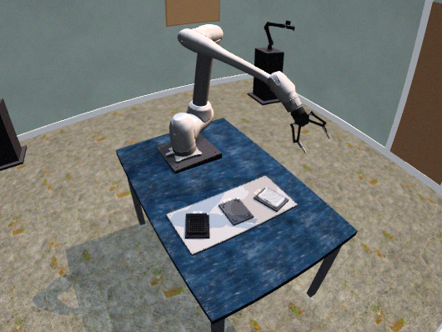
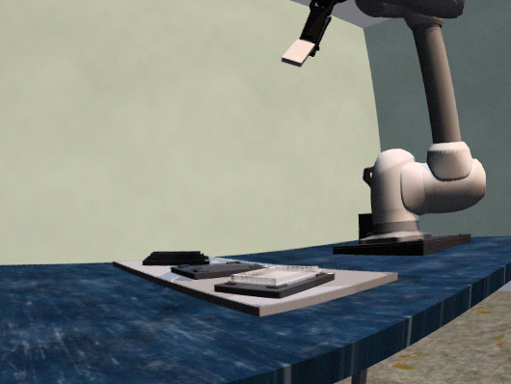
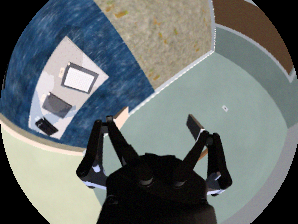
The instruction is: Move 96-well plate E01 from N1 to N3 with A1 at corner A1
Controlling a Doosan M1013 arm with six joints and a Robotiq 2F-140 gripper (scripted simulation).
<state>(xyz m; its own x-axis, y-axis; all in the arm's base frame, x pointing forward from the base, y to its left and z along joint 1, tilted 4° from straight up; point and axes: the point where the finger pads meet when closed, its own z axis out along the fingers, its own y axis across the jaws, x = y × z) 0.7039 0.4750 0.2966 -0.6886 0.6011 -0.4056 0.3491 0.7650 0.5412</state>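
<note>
My gripper is now 630 mm to the left of the dark 96-well plate, 340 mm above it and 70 mm past it. Also, from my hand: dark nest 410 mm to the right, 360 mm below, 80 mm behind; clear 96-well plate 340 mm below, 190 mm to the right, 70 mm behind.
</note>
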